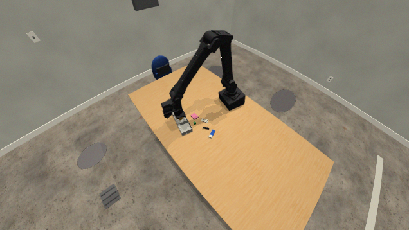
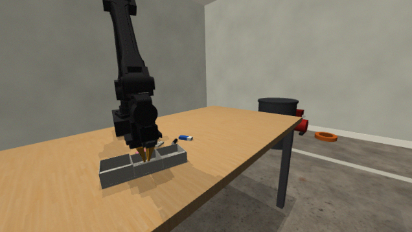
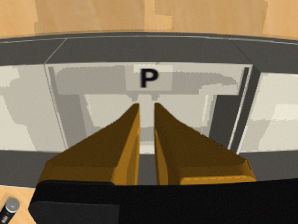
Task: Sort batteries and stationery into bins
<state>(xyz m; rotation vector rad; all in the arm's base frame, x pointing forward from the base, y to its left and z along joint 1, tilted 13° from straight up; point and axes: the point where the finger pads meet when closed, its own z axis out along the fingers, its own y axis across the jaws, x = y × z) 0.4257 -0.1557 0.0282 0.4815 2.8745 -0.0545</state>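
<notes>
Right now the bin rack is right at my hand. From my hand the other things lie so: green ball (100 mm to the left, 60 mm behind, 20 mm below); then pink eraser block (100 mm behind, 50 mm to the left, 20 mm below); then white domino-like piece (140 mm to the left, 130 mm behind, 20 mm below).
</notes>
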